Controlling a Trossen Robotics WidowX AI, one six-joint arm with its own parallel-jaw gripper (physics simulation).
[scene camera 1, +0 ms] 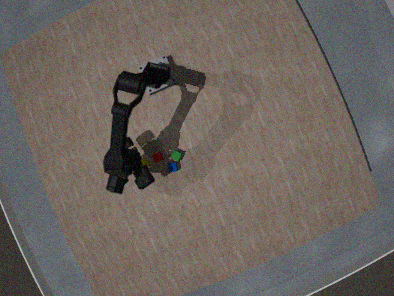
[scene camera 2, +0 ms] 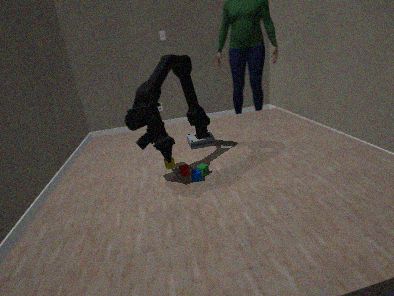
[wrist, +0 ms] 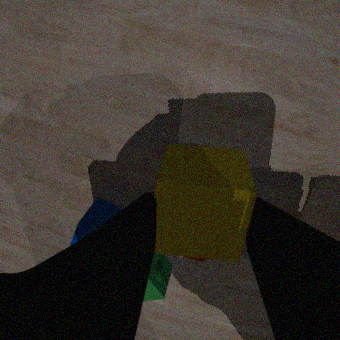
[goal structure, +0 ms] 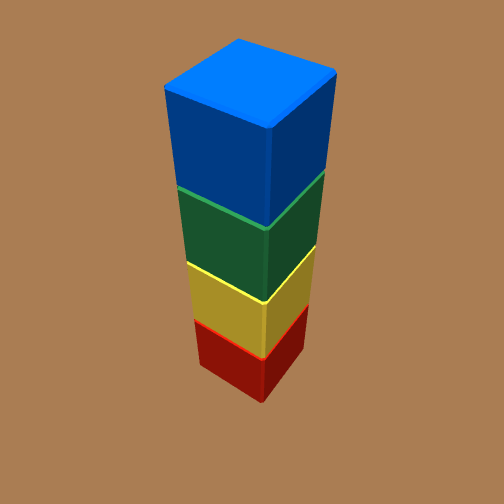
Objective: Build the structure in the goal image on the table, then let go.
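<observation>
My gripper [scene camera 1: 143, 162] [scene camera 2: 169, 159] [wrist: 200, 204] is shut on a yellow cube [scene camera 1: 146, 163] [scene camera 2: 170, 164] [wrist: 202, 220], holding it above the table, to the left of the other cubes in both scene views. A red cube [scene camera 1: 158, 157] [scene camera 2: 184, 170] is beside it; a thin sliver of it shows below the yellow cube in the wrist view. A blue cube [scene camera 1: 173, 167] [scene camera 2: 197, 175] [wrist: 94, 220] and a green cube [scene camera 1: 176, 155] [scene camera 2: 203, 168] [wrist: 160, 280] stand close together right of the red one. The black fingers partly hide both in the wrist view.
The arm's base plate [scene camera 1: 161, 89] [scene camera 2: 201, 143] is behind the cubes. The arm's dark shadow falls over the cubes and the wood-look surface [scene camera 1: 260, 190] [scene camera 2: 240, 230]. A person in a green top [scene camera 2: 245, 25] stands at the back.
</observation>
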